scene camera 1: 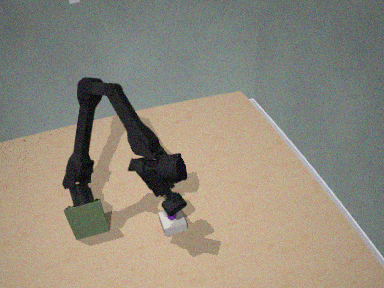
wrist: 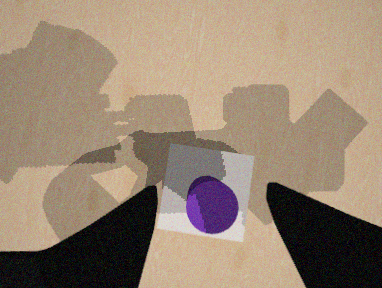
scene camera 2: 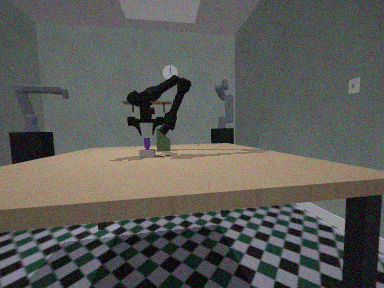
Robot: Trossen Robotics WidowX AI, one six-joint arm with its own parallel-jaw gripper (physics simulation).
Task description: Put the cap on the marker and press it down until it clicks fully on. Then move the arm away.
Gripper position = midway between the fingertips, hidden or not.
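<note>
A purple cap (wrist: 212, 207) is visible. The gripper (scene camera 1: 173, 201), (wrist: 211, 191) is visible as well.
</note>
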